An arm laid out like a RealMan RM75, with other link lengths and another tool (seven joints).
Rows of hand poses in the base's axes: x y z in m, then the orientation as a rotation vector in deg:
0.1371 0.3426 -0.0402 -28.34 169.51 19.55
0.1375 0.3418 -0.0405 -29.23 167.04 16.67
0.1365 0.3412 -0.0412 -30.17 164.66 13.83
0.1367 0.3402 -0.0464 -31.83 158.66 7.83
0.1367 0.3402 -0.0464 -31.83 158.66 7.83
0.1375 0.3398 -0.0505 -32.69 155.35 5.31
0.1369 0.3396 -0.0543 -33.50 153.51 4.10
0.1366 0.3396 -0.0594 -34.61 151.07 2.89
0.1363 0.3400 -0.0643 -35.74 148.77 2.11
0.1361 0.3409 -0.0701 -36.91 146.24 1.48
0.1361 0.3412 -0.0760 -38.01 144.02 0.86
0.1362 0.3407 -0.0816 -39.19 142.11 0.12
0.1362 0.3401 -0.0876 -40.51 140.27 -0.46
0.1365 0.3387 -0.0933 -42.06 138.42 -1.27
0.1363 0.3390 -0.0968 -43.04 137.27 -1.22
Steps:
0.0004 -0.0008 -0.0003 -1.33 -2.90 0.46
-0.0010 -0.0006 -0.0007 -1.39 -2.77 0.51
0.0002 -0.0010 -0.0052 -2.87 -6.70 0.99
0.0000 0.0000 0.0000 0.00 0.00 0.00
0.0008 -0.0004 -0.0041 -1.16 -3.50 0.63
-0.0006 -0.0002 -0.0038 -0.60 -1.85 0.62
-0.0003 0.0000 -0.0051 -0.55 -2.36 0.91
-0.0003 0.0004 -0.0049 -0.31 -2.14 0.99
-0.0002 0.0009 -0.0058 -0.19 -2.31 1.10
0.0000 0.0003 -0.0059 -0.25 -2.01 1.02
0.0001 -0.0005 -0.0056 -0.43 -1.71 1.02
0.0000 -0.0006 -0.0060 -0.38 -1.57 1.15
0.0003 -0.0014 -0.0057 -0.62 -1.56 1.27
-0.0002 0.0003 -0.0035 -0.02 -0.84 0.93

